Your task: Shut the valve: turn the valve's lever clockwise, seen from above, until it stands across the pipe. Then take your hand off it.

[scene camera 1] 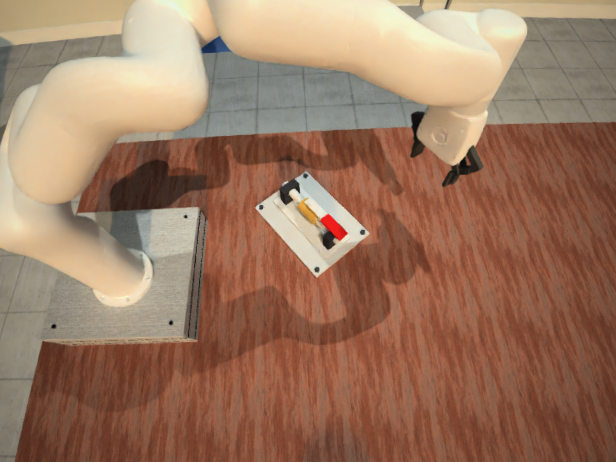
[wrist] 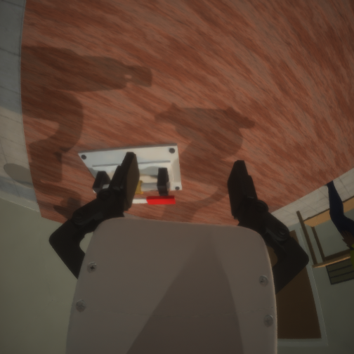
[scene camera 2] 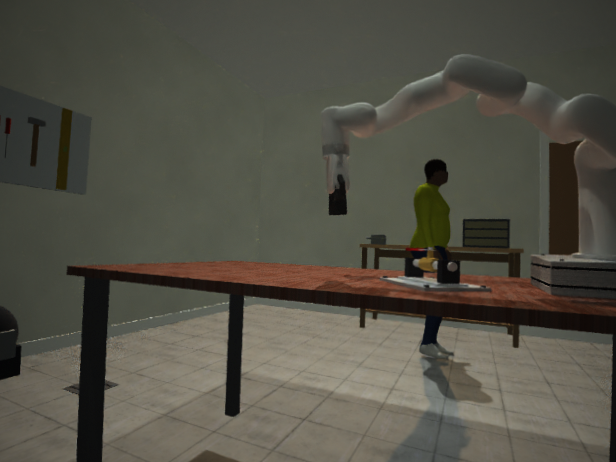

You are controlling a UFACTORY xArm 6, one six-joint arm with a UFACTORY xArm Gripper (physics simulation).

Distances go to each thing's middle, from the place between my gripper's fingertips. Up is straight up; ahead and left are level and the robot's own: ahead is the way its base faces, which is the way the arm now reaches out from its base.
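The light plate (scene camera 1: 298,243) is 250 mm behind my hand, and it's 170 mm below it and 40 mm to the right of it.
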